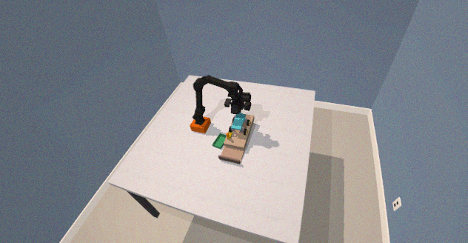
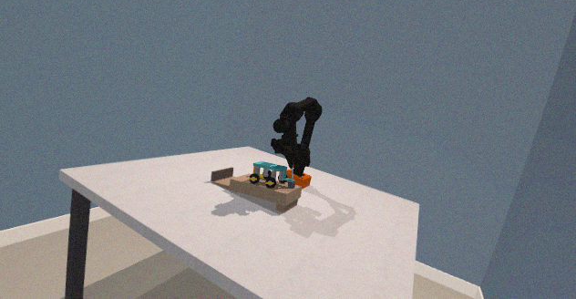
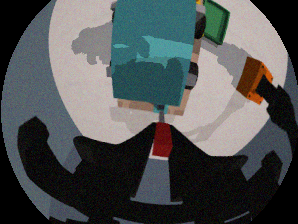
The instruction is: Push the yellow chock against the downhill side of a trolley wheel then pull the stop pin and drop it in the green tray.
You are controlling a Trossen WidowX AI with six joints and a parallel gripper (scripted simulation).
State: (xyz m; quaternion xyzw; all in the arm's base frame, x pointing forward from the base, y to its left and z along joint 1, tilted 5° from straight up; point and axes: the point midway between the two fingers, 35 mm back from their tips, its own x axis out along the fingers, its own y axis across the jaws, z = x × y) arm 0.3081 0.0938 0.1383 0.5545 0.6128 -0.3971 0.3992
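Now: gripper tip 200 mm to the left of the green tray, 180 mm above it and 90 mm past it. Also, from my gripper tip: ramp: 120 mm below, 90 mm to the right, 30 mm ahead; red-headed stop pin: right at my gripper tip; teal trolley: 90 mm to the right, 60 mm below, 30 mm ahead.
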